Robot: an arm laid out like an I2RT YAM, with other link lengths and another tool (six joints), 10 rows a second.
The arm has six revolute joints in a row. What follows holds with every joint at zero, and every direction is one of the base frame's. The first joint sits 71.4 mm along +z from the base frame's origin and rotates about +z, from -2.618 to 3.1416 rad. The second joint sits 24.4 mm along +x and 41.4 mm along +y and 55.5 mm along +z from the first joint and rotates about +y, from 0 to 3.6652 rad. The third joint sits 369.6 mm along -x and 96.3 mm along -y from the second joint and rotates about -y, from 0 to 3.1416 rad. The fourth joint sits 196 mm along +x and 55 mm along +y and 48 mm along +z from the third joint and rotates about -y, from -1.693 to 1.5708 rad. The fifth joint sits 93.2 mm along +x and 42.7 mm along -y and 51 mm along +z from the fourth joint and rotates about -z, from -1.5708 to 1.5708 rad. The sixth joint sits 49.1 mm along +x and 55.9 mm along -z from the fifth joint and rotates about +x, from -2.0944 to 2.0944 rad. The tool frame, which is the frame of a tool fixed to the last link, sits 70 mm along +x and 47 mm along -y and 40 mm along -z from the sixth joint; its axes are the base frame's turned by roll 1.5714, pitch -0.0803 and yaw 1.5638 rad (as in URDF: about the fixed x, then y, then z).
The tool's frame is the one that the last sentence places.
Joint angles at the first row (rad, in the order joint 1, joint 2, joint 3, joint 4, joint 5, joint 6):
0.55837, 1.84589, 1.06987, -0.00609, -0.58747, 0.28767
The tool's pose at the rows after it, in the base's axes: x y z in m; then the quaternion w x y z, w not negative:
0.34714 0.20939 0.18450 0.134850 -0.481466 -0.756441 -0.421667
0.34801 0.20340 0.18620 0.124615 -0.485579 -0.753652 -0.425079
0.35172 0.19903 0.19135 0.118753 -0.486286 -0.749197 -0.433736
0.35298 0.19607 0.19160 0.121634 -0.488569 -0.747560 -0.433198
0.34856 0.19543 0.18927 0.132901 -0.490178 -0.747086 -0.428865
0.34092 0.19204 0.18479 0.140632 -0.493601 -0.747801 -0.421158
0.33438 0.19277 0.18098 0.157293 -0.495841 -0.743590 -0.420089
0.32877 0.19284 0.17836 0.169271 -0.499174 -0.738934 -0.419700
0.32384 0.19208 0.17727 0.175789 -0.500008 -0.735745 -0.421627
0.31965 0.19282 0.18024 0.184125 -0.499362 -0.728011 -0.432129
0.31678 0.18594 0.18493 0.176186 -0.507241 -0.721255 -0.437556
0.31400 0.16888 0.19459 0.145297 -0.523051 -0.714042 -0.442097
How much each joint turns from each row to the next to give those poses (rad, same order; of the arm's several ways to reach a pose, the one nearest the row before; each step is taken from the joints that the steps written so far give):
-0.00164, 0.00868, -0.00524, -0.01240, 0.00445, -0.01123
-0.00959, -0.01257, -0.01420, 0.01160, 0.01377, -0.00113
-0.01470, -0.01036, 0.00144, 0.00681, -0.00253, -0.00063
-0.01070, 0.00138, 0.00574, -0.01014, -0.01021, -0.00183
-0.00154, 0.00008, -0.00675, -0.00788, -0.01748, 0.00469
-0.00020, -0.00601, -0.02387, -0.00314, -0.00751, 0.00120
0.00001, -0.00012, -0.02409, 0.01850, -0.02655, 0.01876
0.00002, -0.00268, -0.02293, 0.01934, -0.01766, 0.01929
-0.00002, -0.00783, -0.02436, 0.02170, -0.01124, 0.01238
-0.00151, -0.01495, -0.02688, 0.04041, -0.01925, 0.02691
-0.01013, -0.02725, -0.01994, 0.00972, 0.01286, 0.01424
-0.02132, -0.05468, -0.01820, -0.01945, 0.05249, -0.00051

